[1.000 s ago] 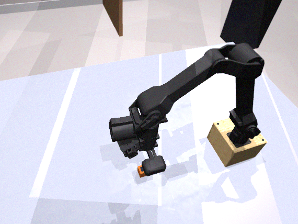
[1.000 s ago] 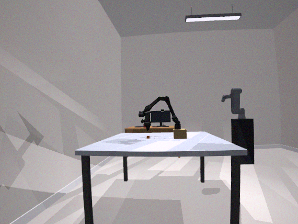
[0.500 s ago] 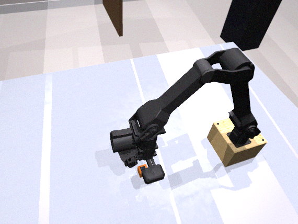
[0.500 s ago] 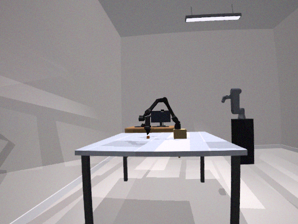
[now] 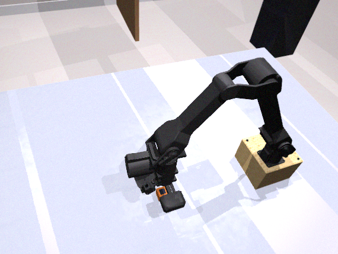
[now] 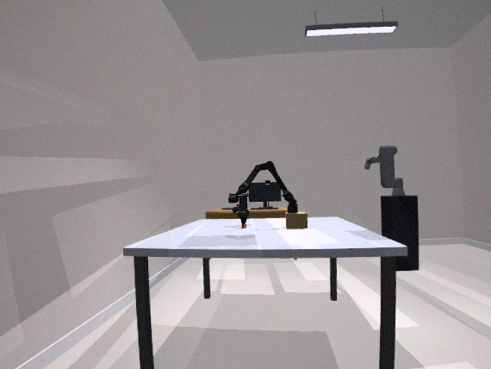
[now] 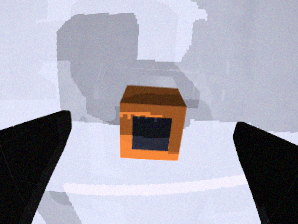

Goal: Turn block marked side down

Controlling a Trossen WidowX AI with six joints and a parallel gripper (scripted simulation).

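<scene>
Right now my gripper tip is right at the orange block.
</scene>
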